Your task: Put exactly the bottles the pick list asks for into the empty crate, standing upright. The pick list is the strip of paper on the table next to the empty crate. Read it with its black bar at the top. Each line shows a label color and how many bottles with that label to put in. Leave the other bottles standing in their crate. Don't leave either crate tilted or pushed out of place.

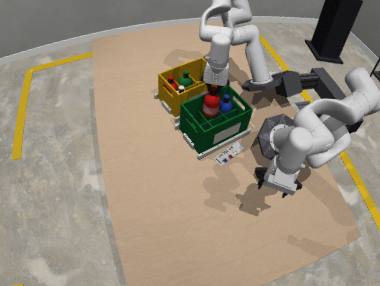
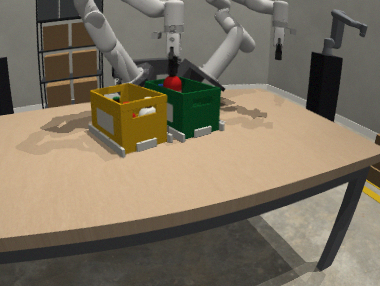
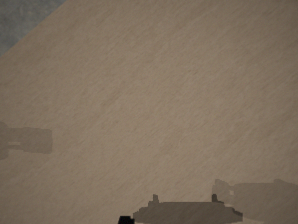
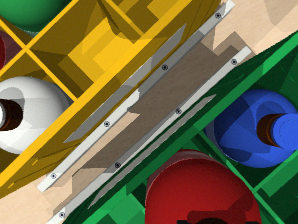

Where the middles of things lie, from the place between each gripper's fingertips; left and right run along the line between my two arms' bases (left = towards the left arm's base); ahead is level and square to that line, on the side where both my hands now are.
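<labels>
Measured from my right hand, the green crate (image 1: pixel 215 131) is 16 cm below, 4 cm to the left and 2 cm behind. The yellow crate (image 2: pixel 115 120) is also 16 cm below my right hand, but it lies 19 cm to the right of that hand and 8 cm ahead of it.
My left hand is 22 cm above the green crate, 48 cm to the left of it and 11 cm short of it. As for the yellow crate, I find it 22 cm below my left hand, 71 cm to the right of it and 21 cm ahead of it.
</labels>
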